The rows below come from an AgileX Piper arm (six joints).
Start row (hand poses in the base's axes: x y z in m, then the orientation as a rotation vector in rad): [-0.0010 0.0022 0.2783 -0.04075 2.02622 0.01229]
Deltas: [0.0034 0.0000 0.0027 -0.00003 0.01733 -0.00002]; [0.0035 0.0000 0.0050 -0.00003 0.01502 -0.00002]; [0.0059 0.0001 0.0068 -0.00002 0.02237 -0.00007]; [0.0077 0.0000 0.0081 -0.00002 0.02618 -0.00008]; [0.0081 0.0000 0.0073 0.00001 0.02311 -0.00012]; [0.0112 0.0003 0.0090 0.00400 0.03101 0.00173]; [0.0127 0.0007 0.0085 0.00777 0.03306 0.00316]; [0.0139 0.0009 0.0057 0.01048 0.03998 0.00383]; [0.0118 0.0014 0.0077 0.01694 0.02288 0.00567]
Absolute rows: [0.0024 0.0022 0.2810 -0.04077 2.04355 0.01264]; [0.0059 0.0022 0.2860 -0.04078 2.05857 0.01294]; [0.0118 0.0023 0.2928 -0.04074 2.08094 0.01339]; [0.0195 0.0023 0.3009 -0.04069 2.10712 0.01392]; [0.0276 0.0023 0.3082 -0.04057 2.13023 0.01439]; [0.0388 0.0026 0.3172 -0.04007 2.16114 0.02042]; [0.0515 0.0033 0.3257 -0.03891 2.19399 0.03150]; [0.0654 0.0042 0.3314 -0.03688 2.23363 0.04629]; [0.0772 0.0056 0.3391 -0.03361 2.25586 0.06903]
